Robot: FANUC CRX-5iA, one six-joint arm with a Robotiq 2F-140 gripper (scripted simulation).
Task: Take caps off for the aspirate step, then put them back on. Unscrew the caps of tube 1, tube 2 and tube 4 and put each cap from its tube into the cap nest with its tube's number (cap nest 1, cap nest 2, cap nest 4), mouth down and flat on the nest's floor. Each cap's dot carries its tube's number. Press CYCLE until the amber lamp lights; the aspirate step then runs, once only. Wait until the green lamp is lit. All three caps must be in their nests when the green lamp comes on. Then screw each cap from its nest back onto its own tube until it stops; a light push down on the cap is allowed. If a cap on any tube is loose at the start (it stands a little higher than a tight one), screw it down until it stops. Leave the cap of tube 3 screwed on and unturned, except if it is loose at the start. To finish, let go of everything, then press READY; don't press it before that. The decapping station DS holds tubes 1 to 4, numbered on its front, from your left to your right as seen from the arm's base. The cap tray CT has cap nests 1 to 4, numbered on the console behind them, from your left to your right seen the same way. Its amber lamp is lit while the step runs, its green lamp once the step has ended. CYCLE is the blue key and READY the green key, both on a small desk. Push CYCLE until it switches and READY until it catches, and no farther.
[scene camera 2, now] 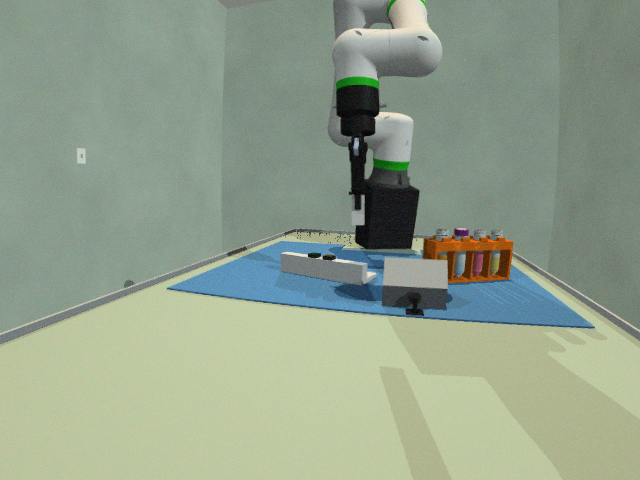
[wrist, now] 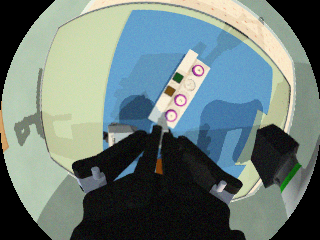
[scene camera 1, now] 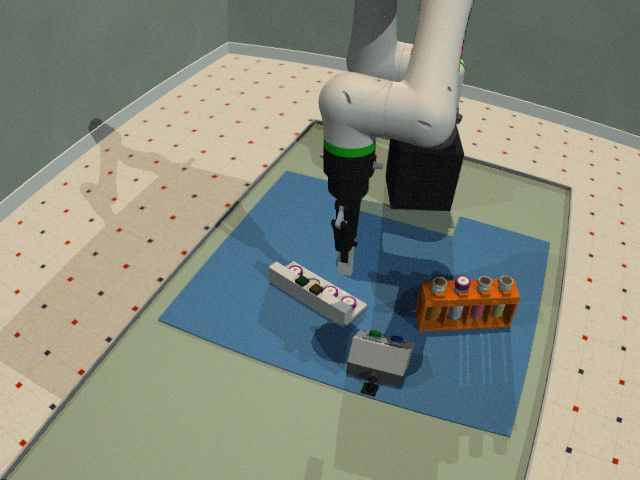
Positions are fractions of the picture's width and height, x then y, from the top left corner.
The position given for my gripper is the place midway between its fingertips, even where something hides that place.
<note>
In view: my gripper (scene camera 1: 0.54, 0.57) and a blue mat (wrist: 0.68, 0.50).
My gripper is seen too in scene camera 2 (scene camera 2: 0.56, 0.47) and in the wrist view (wrist: 0.50, 0.52).
</note>
